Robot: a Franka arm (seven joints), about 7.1 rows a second.
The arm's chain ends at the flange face. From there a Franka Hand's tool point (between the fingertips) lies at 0.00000 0.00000 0.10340 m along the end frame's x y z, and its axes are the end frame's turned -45 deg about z.
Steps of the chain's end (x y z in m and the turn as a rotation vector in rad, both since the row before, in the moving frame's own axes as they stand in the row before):
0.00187 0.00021 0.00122 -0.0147 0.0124 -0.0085
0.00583 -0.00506 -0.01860 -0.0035 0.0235 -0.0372
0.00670 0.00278 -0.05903 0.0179 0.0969 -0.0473
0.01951 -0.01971 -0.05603 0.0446 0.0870 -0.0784
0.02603 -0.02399 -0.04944 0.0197 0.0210 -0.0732
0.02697 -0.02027 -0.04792 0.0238 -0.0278 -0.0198
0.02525 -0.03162 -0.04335 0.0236 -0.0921 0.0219
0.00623 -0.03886 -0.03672 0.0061 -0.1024 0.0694
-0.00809 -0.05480 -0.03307 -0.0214 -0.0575 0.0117
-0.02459 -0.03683 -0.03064 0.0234 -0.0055 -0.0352
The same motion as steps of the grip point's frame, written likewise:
0.00101 0.00345 0.00120 -0.0192 -0.0016 -0.0085
0.00920 0.00249 -0.01863 -0.0191 0.0141 -0.0372
0.01129 0.01227 -0.05953 -0.0559 0.0812 -0.0473
0.03745 0.00257 -0.05652 -0.0300 0.0931 -0.0784
0.03835 0.00143 -0.04948 -0.0009 0.0288 -0.0732
0.03307 0.00097 -0.04799 0.0365 -0.0028 -0.0198
0.03531 -0.01301 -0.04382 0.0818 -0.0484 0.0219
0.02514 -0.03123 -0.03726 0.0767 -0.0681 0.0694
0.02728 -0.04714 -0.03326 0.0255 -0.0558 0.0117
0.00993 -0.04557 -0.03067 0.0204 0.0127 -0.0352

